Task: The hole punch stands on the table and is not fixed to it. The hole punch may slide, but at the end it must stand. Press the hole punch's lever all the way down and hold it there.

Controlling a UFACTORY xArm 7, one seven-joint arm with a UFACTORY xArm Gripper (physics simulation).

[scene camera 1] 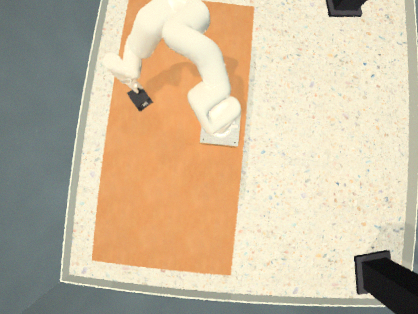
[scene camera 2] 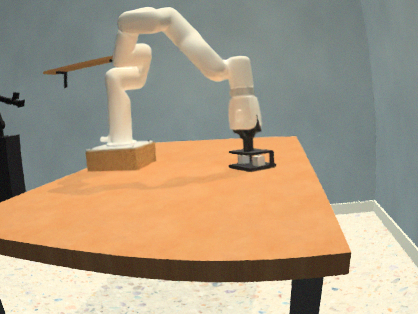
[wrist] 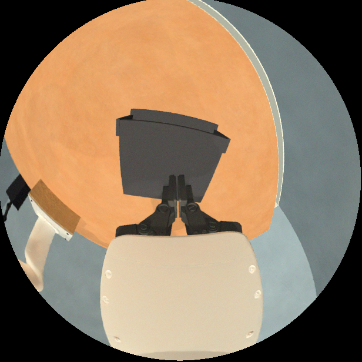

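Where they show: gripper, between the fingertips: (scene camera 1: 139,91) (scene camera 2: 248,151); arm's base, origin of its link: (scene camera 2: 121,145).
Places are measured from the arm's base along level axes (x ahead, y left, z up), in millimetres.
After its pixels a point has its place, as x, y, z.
The hole punch (scene camera 1: 140,100) @(461, -212, -26) (scene camera 2: 252,168) @(468, -316, -73) (wrist: 165,150) stands upright on the table (scene camera 1: 165,210) @(380, 468, -83) (scene camera 2: 175,220) @(264, -770, -83) (wrist: 85,75). It has a flat dark base, a flat dark lever above it and light blocks between them. In the scene camera 2 view the lever looks about level, with a visible gap above the base. My gripper (scene camera 1: 136,89) @(465, -266, -26) (scene camera 2: 248,149) @(465, -266, -26) (wrist: 176,184) is shut and empty and points down. Its fingertips are at the lever's top, near the edge closest to the gripper body in the wrist view. They look to be touching it, but the exact contact is hard to see.
The arm's base block (scene camera 2: 120,159) @(20, -126, -41) (wrist: 55,207) stands on the table, well apart from the hole punch. One long table edge runs close to the hole punch in the scene camera 1 view. A brown board (scene camera 2: 77,65) shows behind the arm.
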